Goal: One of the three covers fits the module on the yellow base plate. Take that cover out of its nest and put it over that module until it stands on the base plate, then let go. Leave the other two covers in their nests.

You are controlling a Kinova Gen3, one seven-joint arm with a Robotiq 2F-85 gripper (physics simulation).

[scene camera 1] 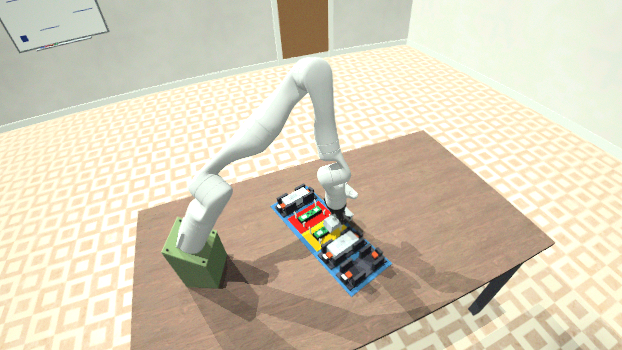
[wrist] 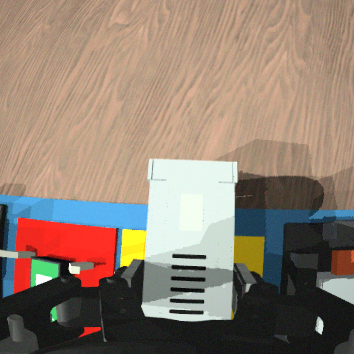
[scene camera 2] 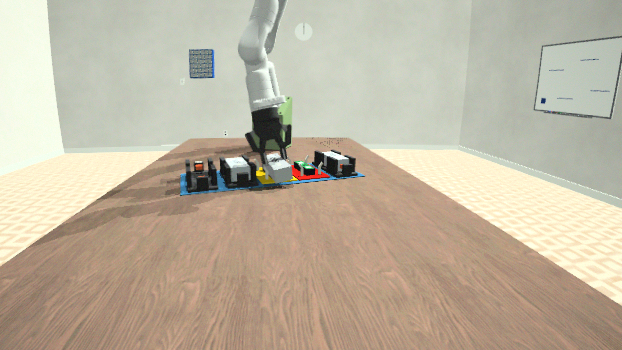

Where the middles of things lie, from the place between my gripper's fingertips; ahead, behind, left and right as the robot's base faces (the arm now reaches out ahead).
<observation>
Now: the yellow base plate (wrist: 247,249) 6 cm behind my hand, 2 cm to the right of it and 5 cm below it. Also, from my hand: red base plate (wrist: 73,242) (10 cm behind, 8 cm to the left, 5 cm below).
</observation>
